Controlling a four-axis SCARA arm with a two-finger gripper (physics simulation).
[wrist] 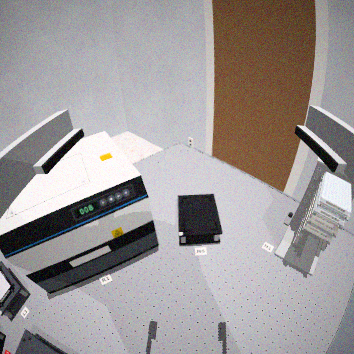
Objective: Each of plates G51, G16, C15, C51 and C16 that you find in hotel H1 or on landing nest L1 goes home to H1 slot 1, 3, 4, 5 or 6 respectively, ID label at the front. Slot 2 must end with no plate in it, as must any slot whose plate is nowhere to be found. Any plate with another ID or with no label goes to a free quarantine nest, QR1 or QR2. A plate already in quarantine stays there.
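Places are measured from the arm's base along level axes (x left, y back, z up), in metres.
Pixels of known places: gripper, fingertip midpoint: (188, 111).
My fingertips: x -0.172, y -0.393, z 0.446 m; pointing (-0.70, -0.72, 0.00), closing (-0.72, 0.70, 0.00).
Note:
For each thing: its middle in the pictures, then the offset to it from my fingertips. "spot": a spot on its surface instead.
- Hotel H1, surface spot: (286, 248) spot: dz -0.426, dx -0.314, dy +0.100 m
- dark nest, surface spot: (19, 301) spot: dz -0.429, dx +0.420, dy -0.268 m
- white-topped plate, surface spot: (4, 286) spot: dz -0.369, dx +0.425, dy -0.296 m
- red-marked nest, surface spot: (6, 352) spot: dz -0.433, dx +0.541, dy -0.132 m
- black device, body centre: (72, 202) dz -0.312, dx +0.091, dy -0.408 m
- black nest, body centre: (197, 216) dz -0.406, dx -0.208, dy -0.178 m
- dark flat-topped block, surface spot: (37, 345) spot: dz -0.384, dx +0.371, dy -0.096 m
My gripper (188, 111) is open and empty, with its two fingers wide apart at the left and right of the wrist view. Hotel H1 (286, 248) stands at the right, right of and below the right finger. Several pale plates (334, 192) show stacked in it; their IDs and exact slots cannot be read. A dark nest (19, 301) is cut off by the left edge, with a white-topped plate (4, 286) on it; its small tag is too blurred to read surely. A bit of a red-marked nest (6, 352) shows in the bottom left corner; its tag is not visible.
A large white and black device (75, 220) with a green display stands at the left, tagged R1. A black nest (199, 215) stands in the middle. A dark flat-topped block (37, 345) is cut off at the bottom left. Walls and a brown door (262, 75) rise behind the table.

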